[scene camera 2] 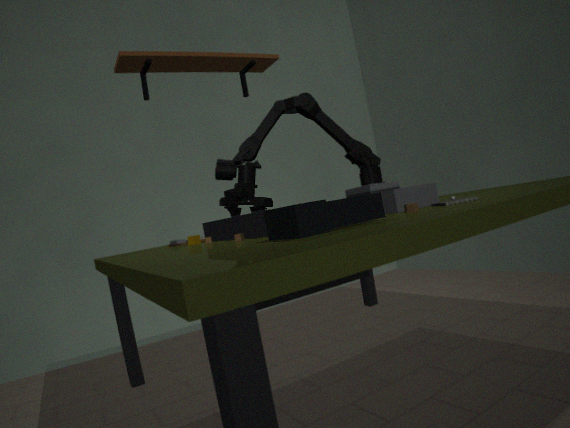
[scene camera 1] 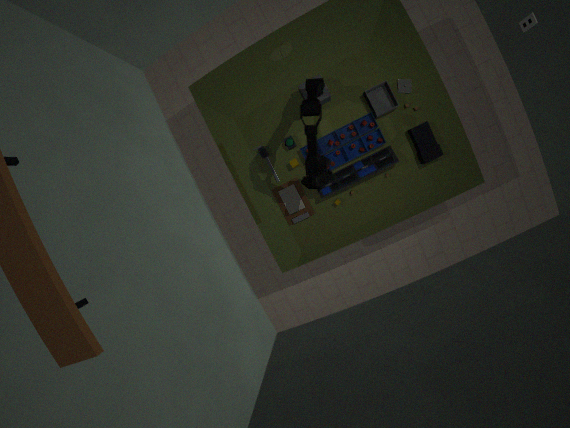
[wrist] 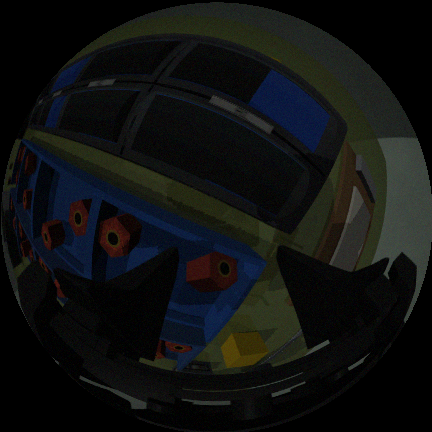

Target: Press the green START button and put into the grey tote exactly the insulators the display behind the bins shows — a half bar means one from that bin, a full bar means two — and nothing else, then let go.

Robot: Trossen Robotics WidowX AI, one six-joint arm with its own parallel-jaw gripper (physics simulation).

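Seen in the pictures: gripper, fingertip midpoint: (wrist: pixel 229 253); arm's base at its link origin: (scene camera 2: pixel 372 185).
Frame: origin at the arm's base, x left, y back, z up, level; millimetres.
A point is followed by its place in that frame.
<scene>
The blue bins (scene camera 1: pixel 345 160) (wrist: pixel 247 256) hold red hexagonal insulators. My gripper (scene camera 2: pixel 247 210) (wrist: pixel 229 253) {x -126, y -430, z -66 mm} is open and empty over the end bin; one insulator (wrist: pixel 212 272) {x -116, y -420, z -47 mm} shows below and between the fingertips in the wrist view. Two more insulators (wrist: pixel 120 235) {x -61, y -406, z -54 mm} (wrist: pixel 78 217) {x -25, y -395, z -53 mm} lie in the neighbouring bin. The dark display (scene camera 1: pixel 350 178) (wrist: pixel 320 167) shows a blue half bar (scene camera 1: pixel 326 190) {x -97, y -523, z -21 mm} (wrist: pixel 295 107) {x -96, y -513, z -25 mm} in the end cell of its outer row, and blue bars (scene camera 1: pixel 366 170) {x 136, y -480, z -22 mm} (wrist: pixel 72 72) (wrist: pixel 54 111) farther along. The grey tote (scene camera 1: pixel 366 100) {x 248, y -117, z -68 mm} shows no insulators. The green START button (scene camera 1: pixel 290 142) {x -212, y -214, z -44 mm} stands beyond the bins' near end.
A yellow block (scene camera 1: pixel 294 163) {x -225, y -331, z -45 mm} (wrist: pixel 245 350) {x -213, y -343, z -52 mm} lies beside the bins, another yellow block (scene camera 1: pixel 337 202) {x -57, y -607, z -57 mm} beyond the display. A brown clipboard (scene camera 1: pixel 306 202) {x -227, y -562, z -78 mm} (wrist: pixel 345 190) {x -224, y -563, z -78 mm} lies near the display's end. A long-handled tool (scene camera 1: pixel 263 152) {x -379, y -216, z -64 mm}, a black box (scene camera 1: pixel 425 142) {x 479, y -423, z -32 mm} and a small grey plate (scene camera 1: pixel 405 86) {x 475, y -102, z -78 mm} lie around.
</scene>
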